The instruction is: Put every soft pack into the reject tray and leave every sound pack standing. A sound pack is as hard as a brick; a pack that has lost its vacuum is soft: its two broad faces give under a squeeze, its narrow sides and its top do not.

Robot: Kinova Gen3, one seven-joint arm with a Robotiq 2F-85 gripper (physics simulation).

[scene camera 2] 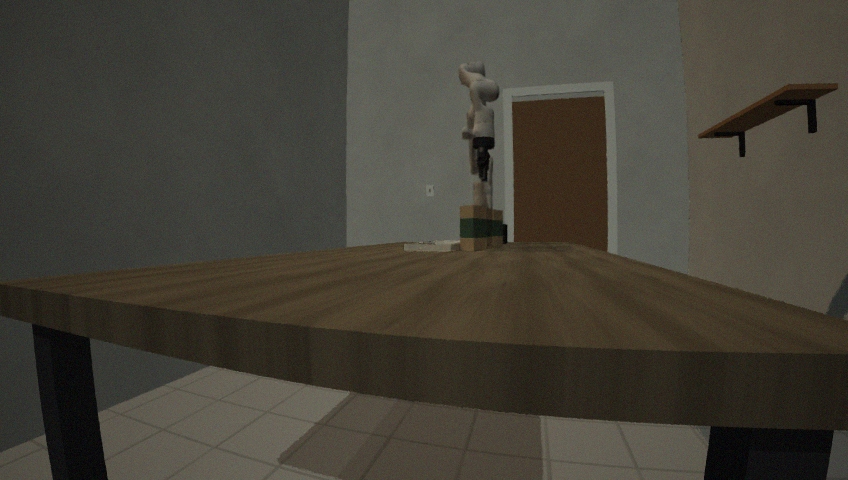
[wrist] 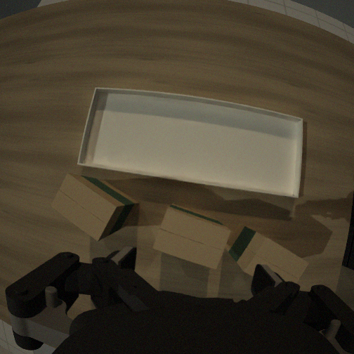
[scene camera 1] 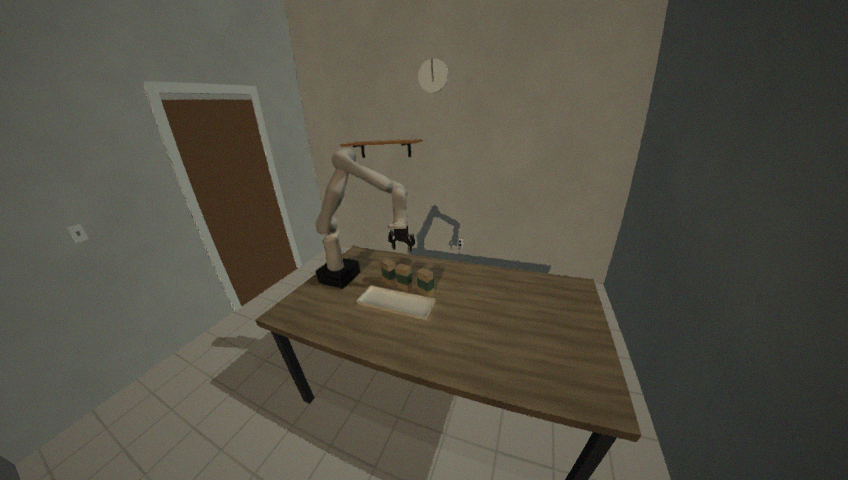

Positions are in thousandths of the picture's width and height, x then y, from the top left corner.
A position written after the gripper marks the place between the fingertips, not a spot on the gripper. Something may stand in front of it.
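There's the gripper (wrist: 549,764), and there's also a white reject tray (scene camera 1: 491,639). That same white reject tray (wrist: 496,386) can be seen in the wrist view too.
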